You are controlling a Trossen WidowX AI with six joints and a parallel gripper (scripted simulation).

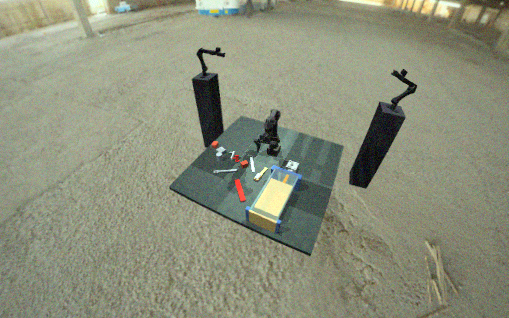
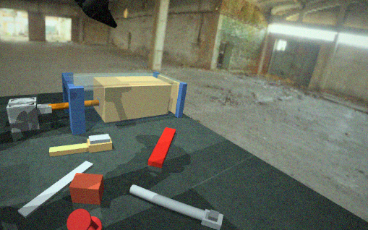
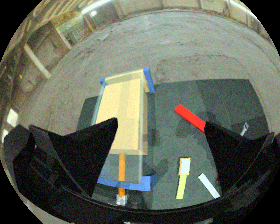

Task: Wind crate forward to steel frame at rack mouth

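My gripper tip is now 23 cm past the winch handle, 36 cm to the left of it and 34 cm above it. Round my gripper tip: red bar (13 cm ahead, 15 cm to the right, 36 cm below); then wooden-handled tool (10 cm behind, 4 cm to the right, 35 cm below); then clear-panelled cubby (16 cm ahead, 16 cm to the left, 25 cm below).
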